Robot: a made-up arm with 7 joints.
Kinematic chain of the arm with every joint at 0, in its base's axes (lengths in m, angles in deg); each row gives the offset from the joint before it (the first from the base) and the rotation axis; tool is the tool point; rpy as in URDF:
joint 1: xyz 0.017 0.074 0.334 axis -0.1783 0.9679 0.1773
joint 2: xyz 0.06 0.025 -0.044 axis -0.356 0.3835 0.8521
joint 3: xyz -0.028 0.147 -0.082 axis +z
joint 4: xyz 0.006 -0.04 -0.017 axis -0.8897 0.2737 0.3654
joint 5: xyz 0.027 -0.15 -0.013 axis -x
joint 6: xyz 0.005 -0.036 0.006 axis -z
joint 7: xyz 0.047 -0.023 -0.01 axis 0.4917 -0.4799 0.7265
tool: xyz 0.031 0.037 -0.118 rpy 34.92 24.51 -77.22
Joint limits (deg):
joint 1: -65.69..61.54
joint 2: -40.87..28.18
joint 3: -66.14..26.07
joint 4: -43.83..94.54
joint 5: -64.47..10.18
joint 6: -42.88..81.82
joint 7: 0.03..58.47
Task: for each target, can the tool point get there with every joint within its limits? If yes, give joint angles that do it. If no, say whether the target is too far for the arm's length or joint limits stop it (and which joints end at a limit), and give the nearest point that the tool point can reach.
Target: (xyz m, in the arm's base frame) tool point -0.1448 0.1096 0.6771
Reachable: no: joint limits stop it (at a limit: joint 1, joint 3, joint 5, joint 6, joint 7) | nearest point -0.1598 0.0284 0.4553 | short by 0.237 m
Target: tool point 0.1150 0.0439 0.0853
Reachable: yes | joints -15.65 -10.50 -34.85 7.64 -13.00 10.49 13.28
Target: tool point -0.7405 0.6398 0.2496
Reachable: no: too far | nearest point -0.3689 0.1943 0.1971 | short by 0.582 m
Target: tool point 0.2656 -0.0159 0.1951
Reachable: yes | joints -37.76 12.53 -7.35 11.70 -21.84 59.79 22.30
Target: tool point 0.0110 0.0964 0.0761
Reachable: yes | joints 37.97 -11.90 0.08 10.47 -14.56 -9.19 46.43
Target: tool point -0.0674 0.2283 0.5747
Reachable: no: joint limits stop it (at a limit: joint 1, joint 2, joint 3, joint 5, joint 6, joint 7) | nearest point -0.1458 0.0748 0.4307 | short by 0.225 m
